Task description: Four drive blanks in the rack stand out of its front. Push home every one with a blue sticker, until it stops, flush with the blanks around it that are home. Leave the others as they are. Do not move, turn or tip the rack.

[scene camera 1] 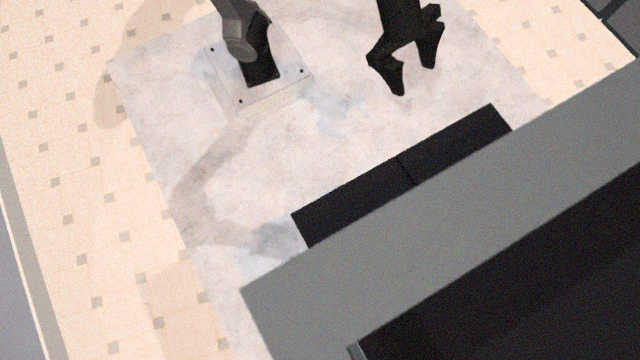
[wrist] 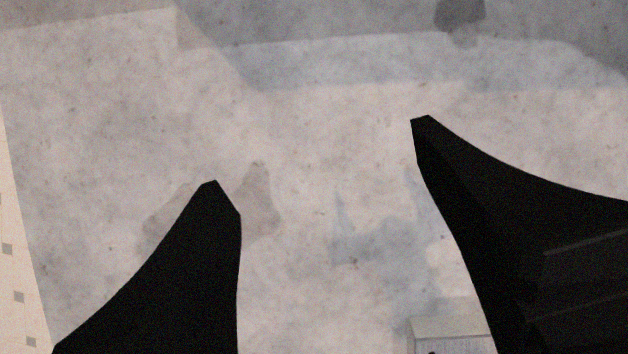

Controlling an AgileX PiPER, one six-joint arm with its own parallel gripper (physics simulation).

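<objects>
The wrist view has the grey rack out of frame. The rack does show in scene camera 1 [479,234], and my gripper shows there too, as it does in the wrist view. On my gripper, [wrist: 540,254] and [scene camera 1: 402,61] are the same spot.
</objects>
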